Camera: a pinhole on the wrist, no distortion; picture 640 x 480 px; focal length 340.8 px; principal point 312.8 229.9 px. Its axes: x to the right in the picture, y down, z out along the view. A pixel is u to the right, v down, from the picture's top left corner.
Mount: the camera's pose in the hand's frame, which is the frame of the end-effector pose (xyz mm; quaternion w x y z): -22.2 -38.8 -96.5 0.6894 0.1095 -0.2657 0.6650
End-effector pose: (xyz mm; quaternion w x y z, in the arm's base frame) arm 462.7 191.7 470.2 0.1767 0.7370 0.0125 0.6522
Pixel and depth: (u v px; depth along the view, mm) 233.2 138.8 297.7
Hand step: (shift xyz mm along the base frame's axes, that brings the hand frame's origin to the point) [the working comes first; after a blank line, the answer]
In the camera's frame: -69.5 -79.6 297.7

181.0 205.4 -90.5
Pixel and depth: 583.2 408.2 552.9
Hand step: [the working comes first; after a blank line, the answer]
In the camera's frame: 438.7 289.3 552.9

429.7 -318.8 -441.1
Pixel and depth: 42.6 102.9 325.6
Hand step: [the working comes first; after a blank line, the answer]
In the camera's frame: -258.1 -121.3 325.6

162.4 399.6 -97.0
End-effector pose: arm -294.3 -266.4 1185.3 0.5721 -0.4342 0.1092 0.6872
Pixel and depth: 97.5 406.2 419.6
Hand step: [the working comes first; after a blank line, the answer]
In the camera's frame: -265.1 217.1 419.6

358.6 -25.8 434.0
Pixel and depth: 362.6 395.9 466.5
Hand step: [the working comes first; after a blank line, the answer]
In the camera's frame: 68.2 227.2 466.5

27.5 4.0 487.8
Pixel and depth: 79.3 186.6 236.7
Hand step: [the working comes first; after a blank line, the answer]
In the camera's frame: -162.2 -30.1 236.7

251.8 83.8 148.1
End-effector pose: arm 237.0 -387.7 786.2 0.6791 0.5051 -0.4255 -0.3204
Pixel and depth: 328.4 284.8 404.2
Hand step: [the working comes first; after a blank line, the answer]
In the camera's frame: 18.5 65.1 404.2

-290.9 -9.2 -226.0
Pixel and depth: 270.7 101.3 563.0
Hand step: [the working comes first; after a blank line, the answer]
In the camera's frame: -69.5 -212.4 563.0

-318.5 -325.8 -320.8
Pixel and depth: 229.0 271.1 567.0
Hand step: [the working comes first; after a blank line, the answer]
In the camera's frame: -139.4 68.5 567.0

-356.3 -63.0 -436.4
